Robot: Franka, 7 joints.
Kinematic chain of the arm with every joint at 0, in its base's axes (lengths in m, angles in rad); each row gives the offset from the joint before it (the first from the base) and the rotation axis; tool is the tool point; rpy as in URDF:
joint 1: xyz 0 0 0.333 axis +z
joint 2: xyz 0 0 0 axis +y
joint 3: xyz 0 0 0.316 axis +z
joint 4: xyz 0.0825 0 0 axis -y
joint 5: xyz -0.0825 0 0.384 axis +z
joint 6: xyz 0 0 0 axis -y
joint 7: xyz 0.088 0 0 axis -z
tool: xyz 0 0 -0.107 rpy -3.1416 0 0
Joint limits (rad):
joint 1: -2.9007..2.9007
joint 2: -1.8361..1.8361
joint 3: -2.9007..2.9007
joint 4: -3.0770..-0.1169
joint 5: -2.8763..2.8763
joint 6: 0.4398..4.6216
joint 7: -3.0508..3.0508
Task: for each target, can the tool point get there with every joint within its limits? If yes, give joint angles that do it. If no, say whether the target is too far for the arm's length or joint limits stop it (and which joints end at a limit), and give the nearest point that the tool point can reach.
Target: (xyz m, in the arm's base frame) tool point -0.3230 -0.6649 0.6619
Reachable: yes | joints 0.4200 -1.1407 -1.5675 -1.0832 -1.1175 2.9685 2.5853
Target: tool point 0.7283 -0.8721 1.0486
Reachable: no: too far | nearest point 0.4653 -0.5572 0.7902 | short by 0.485 m
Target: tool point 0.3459 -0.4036 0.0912
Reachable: yes | joints -1.2489 0.8680 0.5935 -1.8929 1.8497 3.4949 0.9289
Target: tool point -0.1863 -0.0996 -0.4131
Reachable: no: joint limits stop it (at a limit: joint 2) | nearest point -0.1924 -0.1029 -0.3568 | short by 0.057 m
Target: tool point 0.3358 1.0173 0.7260
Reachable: no: too far | nearest point 0.2525 0.7648 0.6285 | short by 0.283 m
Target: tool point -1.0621 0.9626 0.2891
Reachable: no: too far | nearest point -0.6354 0.5758 0.3067 | short by 0.576 m
